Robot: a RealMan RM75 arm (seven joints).
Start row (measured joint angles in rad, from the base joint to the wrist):
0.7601, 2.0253, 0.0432, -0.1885, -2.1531, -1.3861, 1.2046
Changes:
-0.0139, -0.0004, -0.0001, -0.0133, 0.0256, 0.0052, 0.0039
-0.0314, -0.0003, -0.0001, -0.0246, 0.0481, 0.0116, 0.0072
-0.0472, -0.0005, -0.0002, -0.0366, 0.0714, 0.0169, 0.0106
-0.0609, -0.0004, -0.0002, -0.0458, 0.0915, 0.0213, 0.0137
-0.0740, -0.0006, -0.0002, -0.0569, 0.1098, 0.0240, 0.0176
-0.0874, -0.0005, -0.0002, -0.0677, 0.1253, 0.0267, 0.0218
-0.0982, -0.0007, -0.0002, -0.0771, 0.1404, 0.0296, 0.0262
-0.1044, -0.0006, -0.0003, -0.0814, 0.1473, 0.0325, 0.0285
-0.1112, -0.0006, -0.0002, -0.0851, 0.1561, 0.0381, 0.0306
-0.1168, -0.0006, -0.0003, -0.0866, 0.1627, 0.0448, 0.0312
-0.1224, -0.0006, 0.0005, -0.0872, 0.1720, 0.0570, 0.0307
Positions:
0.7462, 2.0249, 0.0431, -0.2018, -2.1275, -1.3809, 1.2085
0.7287, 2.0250, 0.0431, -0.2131, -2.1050, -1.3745, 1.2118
0.7129, 2.0248, 0.0430, -0.2251, -2.0817, -1.3692, 1.2152
0.6992, 2.0249, 0.0430, -0.2343, -2.0616, -1.3648, 1.2183
0.6861, 2.0247, 0.0430, -0.2454, -2.0433, -1.3621, 1.2222
0.6727, 2.0248, 0.0430, -0.2562, -2.0278, -1.3594, 1.2264
0.6619, 2.0246, 0.0430, -0.2656, -2.0127, -1.3565, 1.2308
0.6557, 2.0247, 0.0429, -0.2699, -2.0058, -1.3536, 1.2331
0.6489, 2.0247, 0.0430, -0.2736, -1.9970, -1.3480, 1.2352
0.6433, 2.0247, 0.0429, -0.2751, -1.9904, -1.3413, 1.2358
0.6377, 2.0247, 0.0437, -0.2757, -1.9811, -1.3291, 1.2353

